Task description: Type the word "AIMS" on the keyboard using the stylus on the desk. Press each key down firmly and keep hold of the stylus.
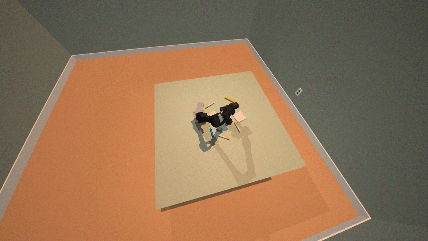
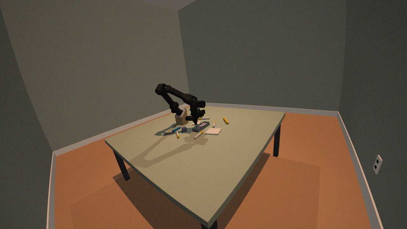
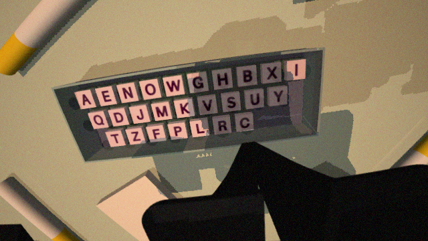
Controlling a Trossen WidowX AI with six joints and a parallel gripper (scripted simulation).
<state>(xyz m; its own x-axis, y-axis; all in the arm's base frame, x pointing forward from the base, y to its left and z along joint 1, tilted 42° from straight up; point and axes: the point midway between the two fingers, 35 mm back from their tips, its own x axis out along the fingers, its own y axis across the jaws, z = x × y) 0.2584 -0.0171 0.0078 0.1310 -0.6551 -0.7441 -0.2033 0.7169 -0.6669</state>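
Right now my gripper tip is 80 mm to the left of the small grey block, 70 mm past it and 30 mm above it. From my gripper tip the other things lie so: blue stylus (150 mm behind, 80 mm to the right, 30 mm below); grey stylus tip (160 mm behind, 50 mm to the right, 30 mm below); yellow stick (260 mm to the left, 120 mm ahead, 30 mm below).
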